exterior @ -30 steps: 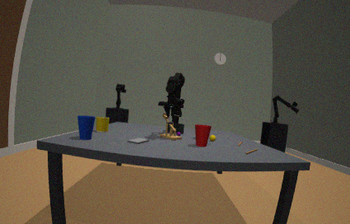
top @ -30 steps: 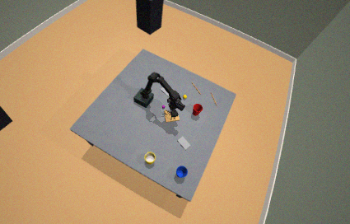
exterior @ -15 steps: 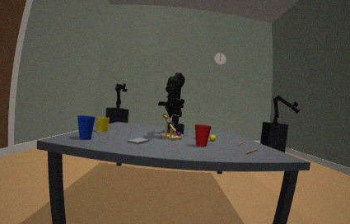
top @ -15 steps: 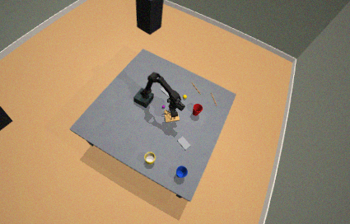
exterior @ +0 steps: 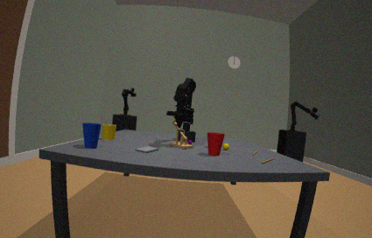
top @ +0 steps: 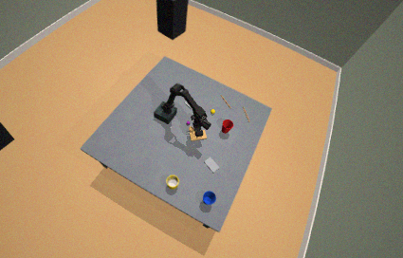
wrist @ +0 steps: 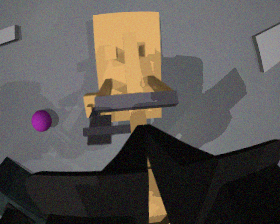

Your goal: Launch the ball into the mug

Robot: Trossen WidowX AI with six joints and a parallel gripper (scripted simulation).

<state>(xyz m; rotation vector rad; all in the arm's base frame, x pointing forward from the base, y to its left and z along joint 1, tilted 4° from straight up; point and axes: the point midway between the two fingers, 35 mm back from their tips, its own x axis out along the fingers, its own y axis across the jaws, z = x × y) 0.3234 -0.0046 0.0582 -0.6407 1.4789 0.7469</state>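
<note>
The catapult lies 5 cm below my gripper tip, 2 cm behind it and 1 cm to the left of it. The rest, counted from my gripper tip: yellow ball: 31 cm to the left, 10 cm below, 3 cm behind; red cup: 23 cm to the left, 17 cm ahead, 9 cm below; purple ball: 13 cm behind, 10 cm below, 6 cm to the left.
</note>
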